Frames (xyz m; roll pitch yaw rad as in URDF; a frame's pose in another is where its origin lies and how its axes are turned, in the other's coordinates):
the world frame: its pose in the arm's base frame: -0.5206 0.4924 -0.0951 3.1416 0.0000 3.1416
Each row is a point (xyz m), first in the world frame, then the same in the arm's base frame.
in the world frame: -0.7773 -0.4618 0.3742
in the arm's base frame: 0.2567 0.0306 -0.4693
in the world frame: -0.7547 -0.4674 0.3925
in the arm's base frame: 0.2341 0.0250 -0.4876
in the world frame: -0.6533 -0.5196 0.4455
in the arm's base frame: 0.1327 -0.0272 -0.5406
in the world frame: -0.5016 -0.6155 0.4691
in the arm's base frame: -0.0190 -0.1231 -0.5642
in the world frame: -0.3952 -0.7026 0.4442
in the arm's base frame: -0.1254 -0.2102 -0.5393
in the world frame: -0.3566 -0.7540 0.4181
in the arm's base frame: -0.1640 -0.2616 -0.5132
